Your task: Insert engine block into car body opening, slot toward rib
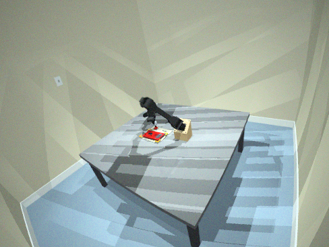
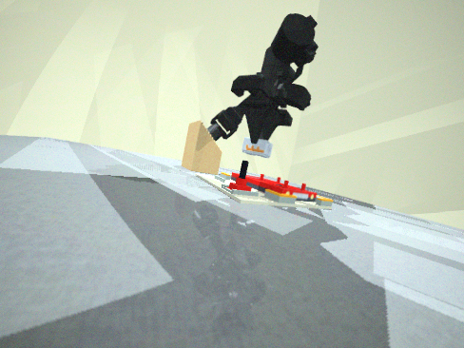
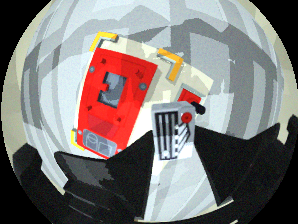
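Now: the cream base plate 3 cm behind my gripper tip, 6 cm to the left of it and 8 cm below it. From my gripper tip the other things lie so: grey engine block: 1 cm below.
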